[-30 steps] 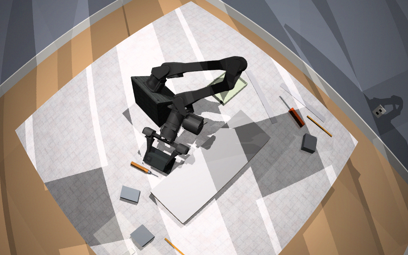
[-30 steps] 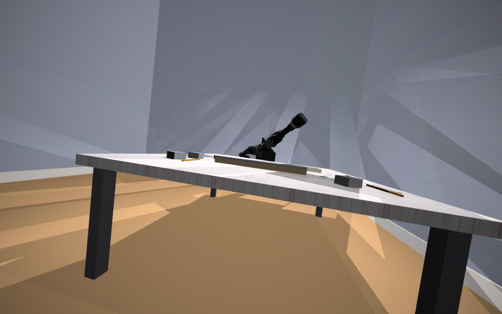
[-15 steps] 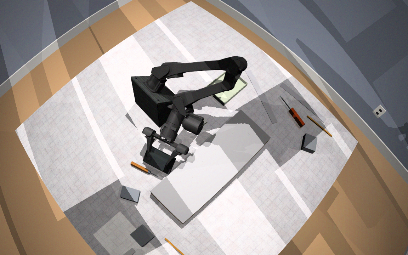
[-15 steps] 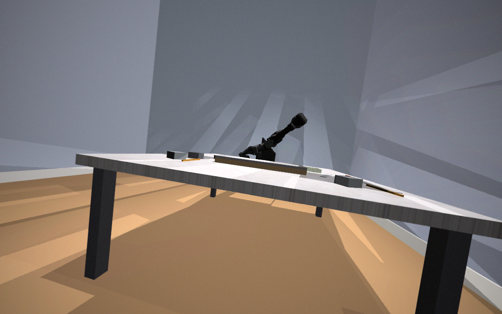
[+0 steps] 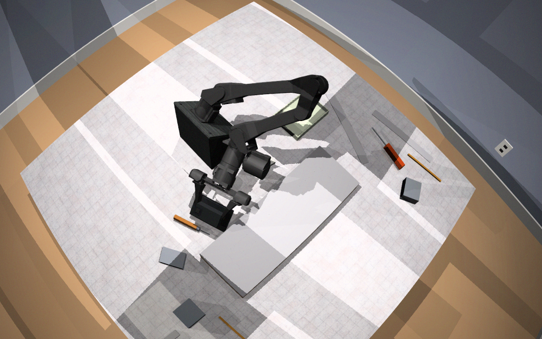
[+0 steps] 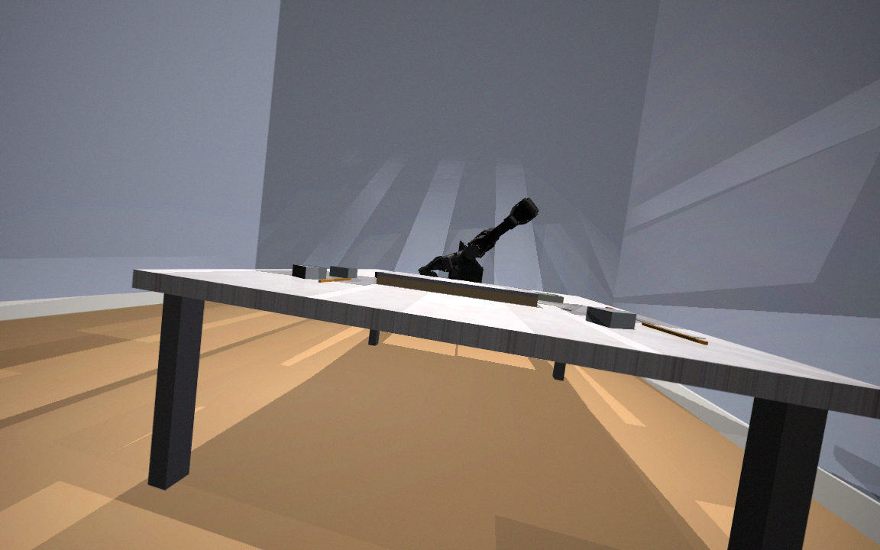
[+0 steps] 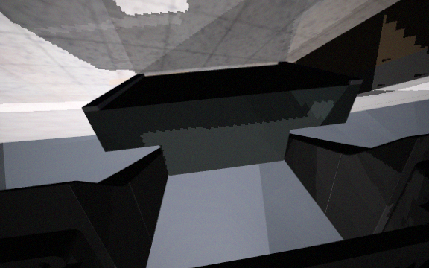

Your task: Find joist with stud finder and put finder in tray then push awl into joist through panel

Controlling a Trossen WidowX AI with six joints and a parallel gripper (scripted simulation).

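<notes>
The stud finder is 10 mm behind my gripper tip, 10 mm to the right of it and 10 mm below it. From my gripper tip the other things lie so: pale green tray 100 mm behind, 470 mm to the left, 50 mm below; then awl 10 mm behind, 50 mm to the right, 50 mm below.
</notes>
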